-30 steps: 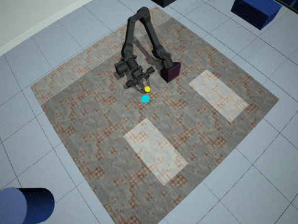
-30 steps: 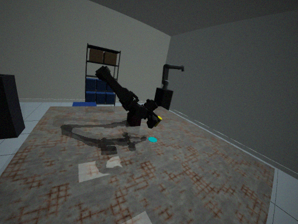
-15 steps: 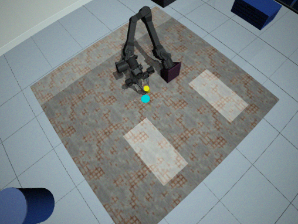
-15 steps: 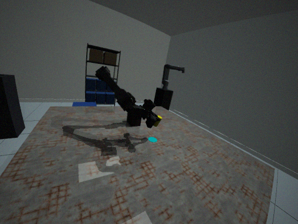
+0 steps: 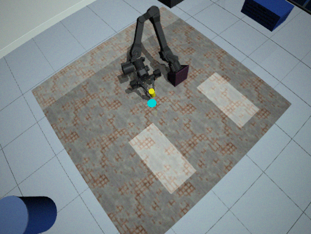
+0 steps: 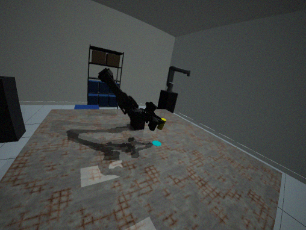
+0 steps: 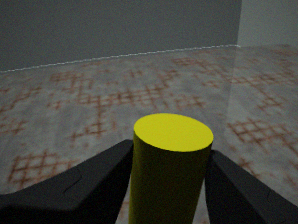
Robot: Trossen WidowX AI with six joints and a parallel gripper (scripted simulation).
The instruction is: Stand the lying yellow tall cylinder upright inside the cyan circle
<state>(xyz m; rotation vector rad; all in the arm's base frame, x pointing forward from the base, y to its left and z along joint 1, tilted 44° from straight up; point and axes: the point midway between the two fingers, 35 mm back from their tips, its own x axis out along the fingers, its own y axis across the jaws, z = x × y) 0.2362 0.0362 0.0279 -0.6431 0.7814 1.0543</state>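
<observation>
Right now the cyan circle is 1 cm to the right of my gripper tip and 15 cm below it. From my gripper tip the other things lie so: yellow tall cylinder (2 cm below).
</observation>
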